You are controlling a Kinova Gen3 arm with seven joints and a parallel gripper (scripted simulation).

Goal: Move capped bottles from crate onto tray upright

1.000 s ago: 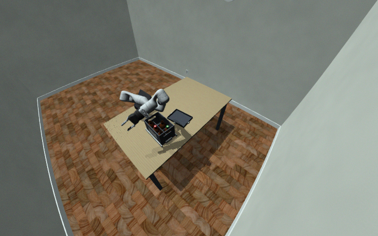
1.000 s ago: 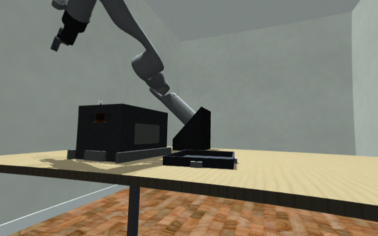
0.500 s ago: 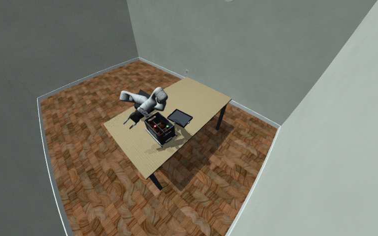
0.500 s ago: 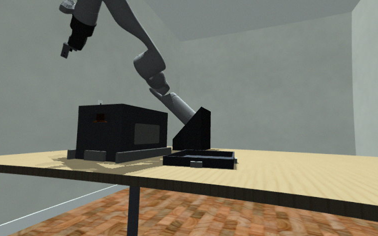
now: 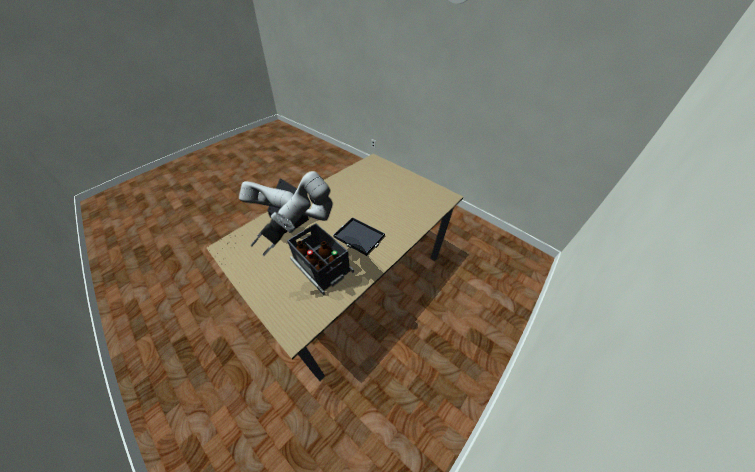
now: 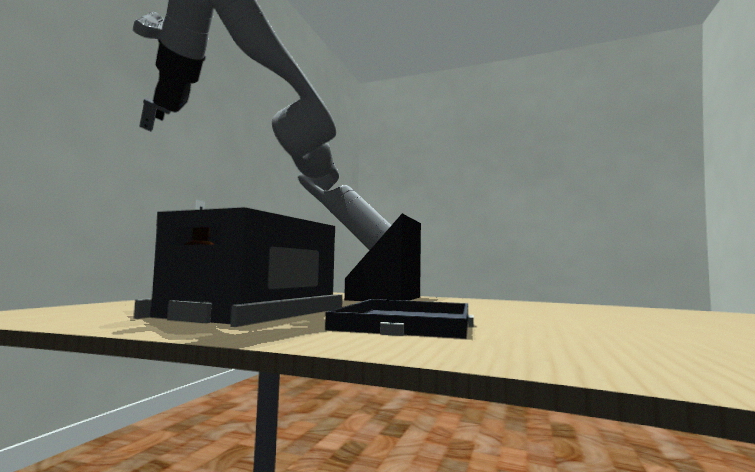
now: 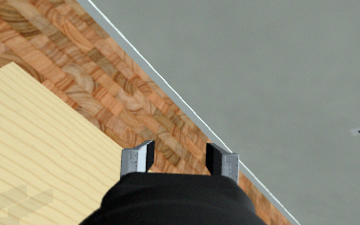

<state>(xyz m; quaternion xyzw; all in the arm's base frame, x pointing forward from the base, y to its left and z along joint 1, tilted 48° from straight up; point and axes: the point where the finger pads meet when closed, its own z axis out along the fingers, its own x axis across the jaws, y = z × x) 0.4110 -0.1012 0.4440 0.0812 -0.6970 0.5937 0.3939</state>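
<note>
Now: hand 25 cm to the right of the dark crate and 31 cm above it. Round my hand: black tray 2 cm ahead, 55 cm to the left, 38 cm below; green-capped bottle 9 cm ahead, 28 cm to the left, 31 cm below.
</note>
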